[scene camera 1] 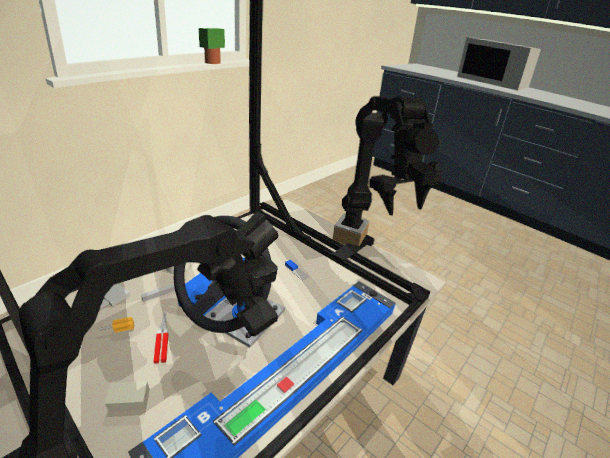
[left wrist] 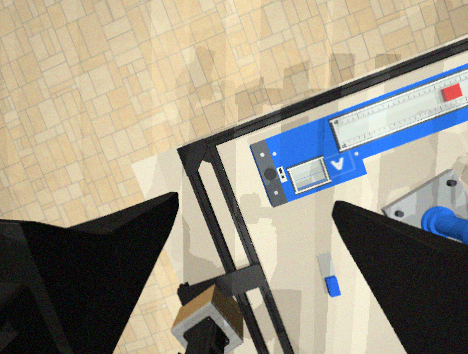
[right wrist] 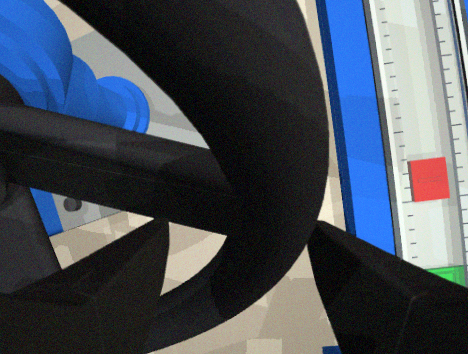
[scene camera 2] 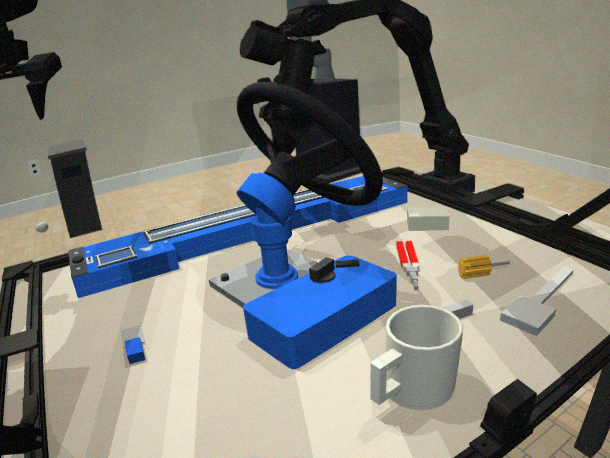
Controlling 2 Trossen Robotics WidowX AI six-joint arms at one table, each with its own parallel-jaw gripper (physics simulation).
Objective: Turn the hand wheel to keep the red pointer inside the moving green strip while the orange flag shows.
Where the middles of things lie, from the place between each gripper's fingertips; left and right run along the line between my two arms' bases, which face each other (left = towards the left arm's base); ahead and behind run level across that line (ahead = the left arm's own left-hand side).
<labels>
Now: the blue post [scene camera 2: 272, 202] 290 mm to the right of my left hand, 290 mm behind it and 200 mm below it. The rest, counted from my left hand: mug [scene camera 2: 419, 368] (600 mm behind, 260 mm below, 250 mm to the right); blue box [scene camera 2: 268, 321] (420 mm behind, 280 mm to the right, 280 mm below); black hand wheel [scene camera 2: 291, 171] (380 mm to the right, 280 mm behind, 100 mm below).
The black hand wheel is 10 cm behind my right hand, 2 cm to the left of it and 4 cm above it. From my right hand the other things lie so: orange-handled screwdriver [scene camera 2: 470, 267]: 32 cm behind, 15 cm to the right, 15 cm below; then blue post: 10 cm behind, 11 cm to the left, 7 cm below; then blue box: 24 cm behind, 12 cm to the left, 14 cm below.
</labels>
